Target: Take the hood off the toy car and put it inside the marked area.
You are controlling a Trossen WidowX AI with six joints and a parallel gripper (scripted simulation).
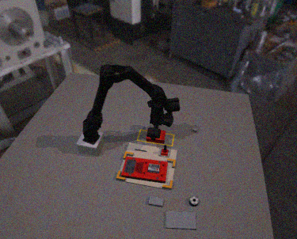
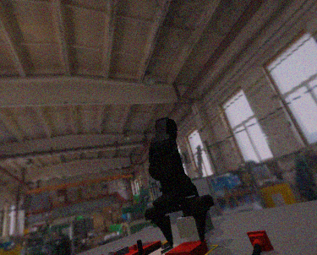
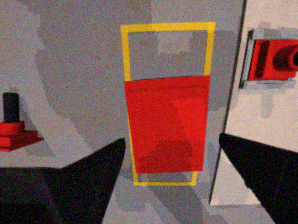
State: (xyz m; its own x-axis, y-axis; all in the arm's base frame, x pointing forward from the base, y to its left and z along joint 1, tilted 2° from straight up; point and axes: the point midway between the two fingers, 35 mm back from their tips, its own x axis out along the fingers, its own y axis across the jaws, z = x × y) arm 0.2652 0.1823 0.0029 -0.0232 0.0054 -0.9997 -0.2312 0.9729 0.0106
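The hood lies 1 cm ahead of my gripper tip and 1 cm below it.
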